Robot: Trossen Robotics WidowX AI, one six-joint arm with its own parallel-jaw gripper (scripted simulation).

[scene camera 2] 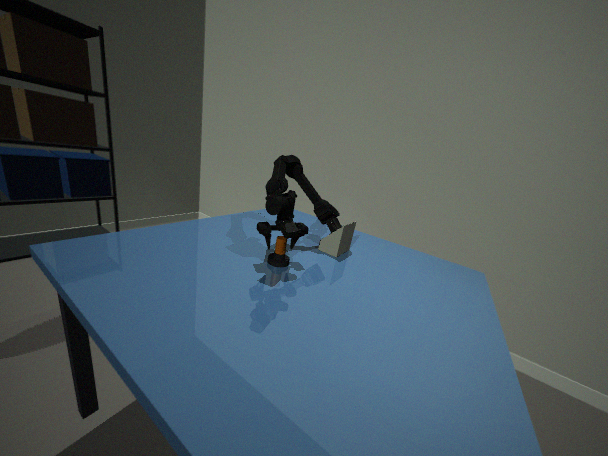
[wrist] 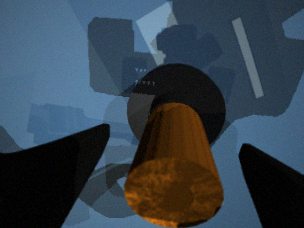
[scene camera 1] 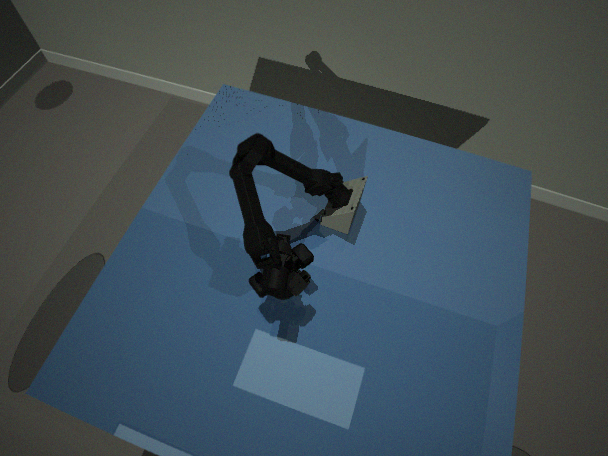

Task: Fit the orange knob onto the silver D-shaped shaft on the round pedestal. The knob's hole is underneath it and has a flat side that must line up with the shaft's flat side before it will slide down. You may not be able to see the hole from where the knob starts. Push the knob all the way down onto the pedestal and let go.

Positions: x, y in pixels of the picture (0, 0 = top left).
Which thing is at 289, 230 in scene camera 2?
My gripper.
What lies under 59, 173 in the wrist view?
My gripper.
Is my gripper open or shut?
Open.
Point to a round dark pedestal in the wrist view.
At 180, 83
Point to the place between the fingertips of my gripper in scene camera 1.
282, 280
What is my gripper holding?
Nothing.
